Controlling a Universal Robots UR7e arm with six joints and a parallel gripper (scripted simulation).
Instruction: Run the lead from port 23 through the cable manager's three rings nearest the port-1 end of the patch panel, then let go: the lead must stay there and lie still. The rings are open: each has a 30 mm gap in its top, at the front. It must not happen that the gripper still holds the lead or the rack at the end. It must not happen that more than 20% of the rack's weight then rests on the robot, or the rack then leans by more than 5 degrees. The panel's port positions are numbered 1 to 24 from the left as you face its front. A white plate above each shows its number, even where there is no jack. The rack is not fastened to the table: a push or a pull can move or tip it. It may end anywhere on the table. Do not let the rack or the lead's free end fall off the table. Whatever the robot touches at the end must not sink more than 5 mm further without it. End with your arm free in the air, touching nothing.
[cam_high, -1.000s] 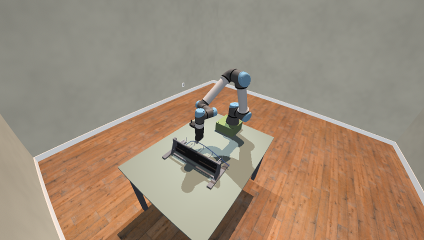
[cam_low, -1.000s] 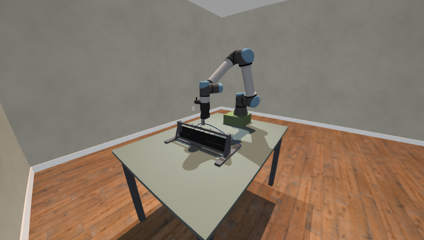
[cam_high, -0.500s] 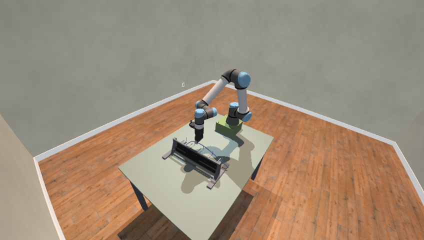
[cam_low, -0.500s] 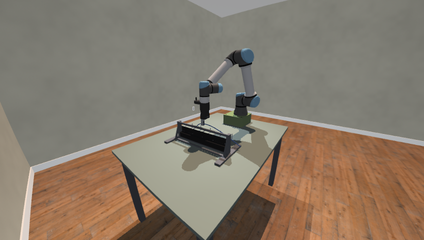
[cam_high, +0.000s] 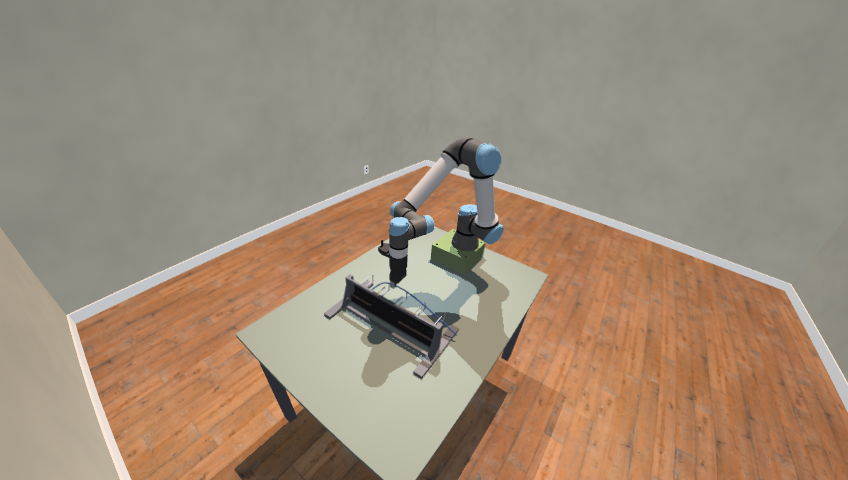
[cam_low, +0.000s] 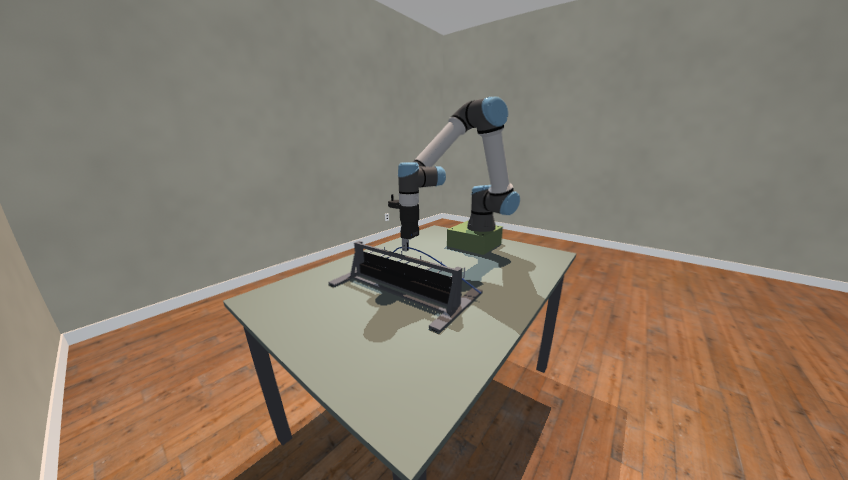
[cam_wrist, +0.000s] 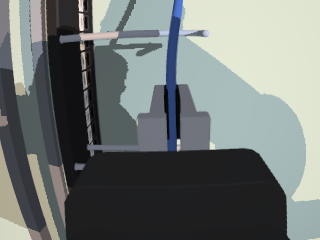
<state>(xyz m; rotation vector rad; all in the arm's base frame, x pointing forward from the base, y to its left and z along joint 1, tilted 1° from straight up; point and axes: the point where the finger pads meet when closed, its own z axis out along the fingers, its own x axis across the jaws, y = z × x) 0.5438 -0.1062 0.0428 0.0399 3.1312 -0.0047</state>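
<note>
Right now my hand is 10 cm short of the rack, 5 cm to the right of it and 6 cm above it.
</note>
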